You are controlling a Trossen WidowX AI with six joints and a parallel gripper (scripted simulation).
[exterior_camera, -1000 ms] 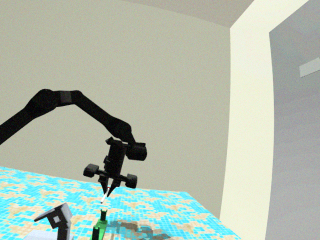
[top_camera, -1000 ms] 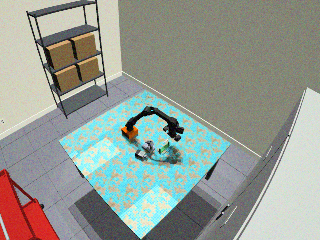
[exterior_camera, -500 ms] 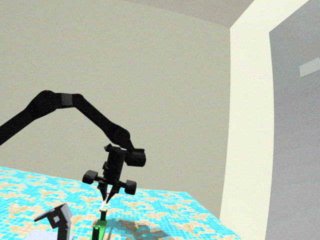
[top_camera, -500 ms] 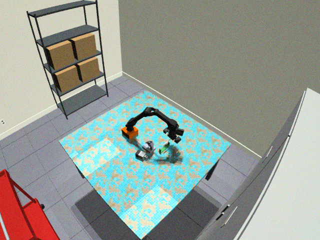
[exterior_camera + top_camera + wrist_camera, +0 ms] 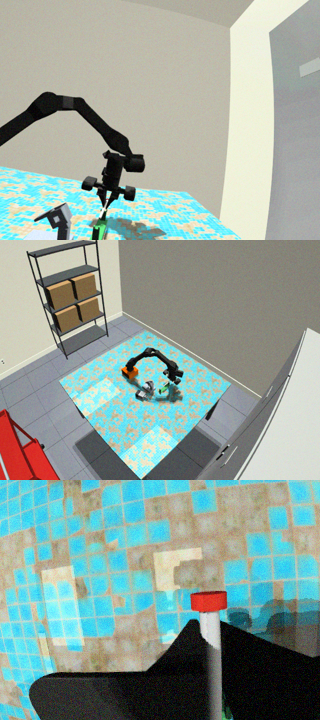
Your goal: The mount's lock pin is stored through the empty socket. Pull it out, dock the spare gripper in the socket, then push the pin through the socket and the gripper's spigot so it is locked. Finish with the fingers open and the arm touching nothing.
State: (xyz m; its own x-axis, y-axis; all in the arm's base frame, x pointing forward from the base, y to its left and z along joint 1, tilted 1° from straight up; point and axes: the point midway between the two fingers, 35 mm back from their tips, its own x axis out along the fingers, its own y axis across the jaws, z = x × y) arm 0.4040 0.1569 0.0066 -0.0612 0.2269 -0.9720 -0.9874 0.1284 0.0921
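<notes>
My gripper tip is now 1 cm past the green rest, 10 cm to the left of it and 1 cm above it. The rest, counted from my gripper tip: grey mount: 12 cm behind, 19 cm to the right, 2 cm above; then spare gripper: 12 cm behind, 31 cm to the right, 1 cm below.
</notes>
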